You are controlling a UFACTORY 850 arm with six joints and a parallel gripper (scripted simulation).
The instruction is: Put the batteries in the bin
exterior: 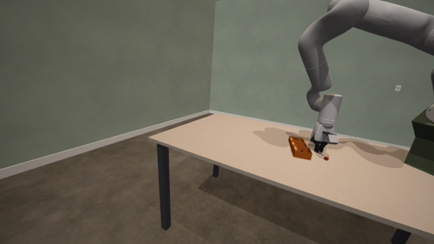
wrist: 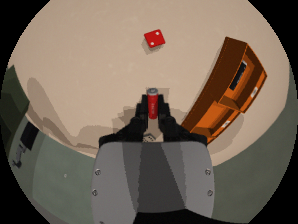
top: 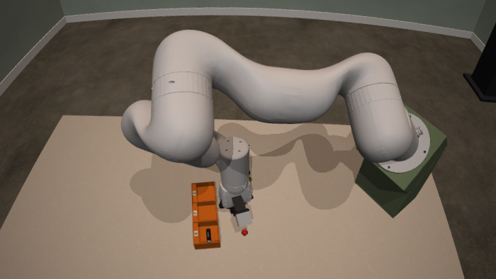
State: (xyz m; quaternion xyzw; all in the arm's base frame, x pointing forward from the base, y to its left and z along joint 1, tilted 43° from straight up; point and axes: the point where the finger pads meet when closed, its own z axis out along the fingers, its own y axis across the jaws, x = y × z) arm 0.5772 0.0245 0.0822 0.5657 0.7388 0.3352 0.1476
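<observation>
Right now the black battery is 11 cm to the left of my hand, 9 cm ahead of it and 1 cm below it. Also, from my hand: orange bin: 11 cm ahead, 2 cm to the left; then red cylindrical battery: 2 cm below; then small red block: 8 cm to the left, 3 cm behind, 1 cm below.
</observation>
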